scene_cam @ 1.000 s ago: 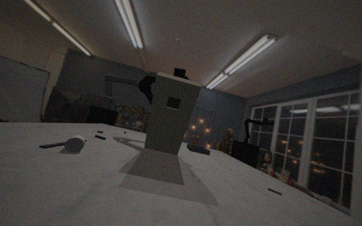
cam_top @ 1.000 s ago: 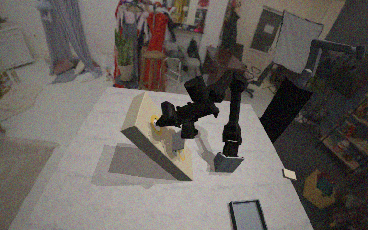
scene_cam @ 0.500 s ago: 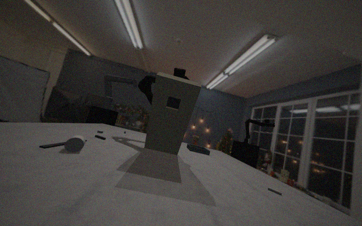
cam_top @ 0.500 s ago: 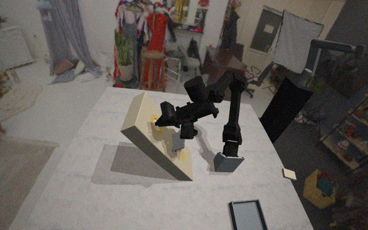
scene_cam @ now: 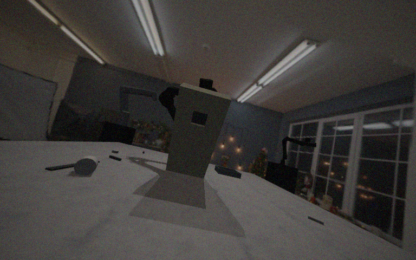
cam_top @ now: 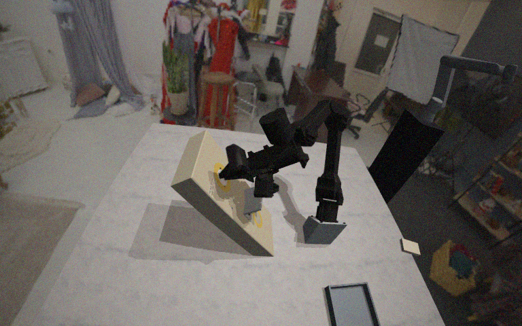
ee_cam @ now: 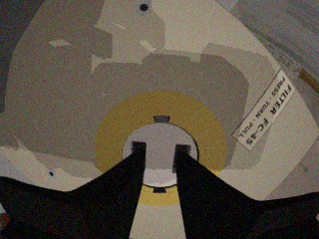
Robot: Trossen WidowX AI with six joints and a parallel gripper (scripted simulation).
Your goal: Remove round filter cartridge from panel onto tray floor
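The round white filter cartridge lies 10 mm ahead of my gripper tip and 10 mm below it. Round my gripper tip: grey flap: 90 mm behind, 10 mm to the right, 100 mm below; tray: 460 mm behind, 250 mm to the left, 260 mm below.
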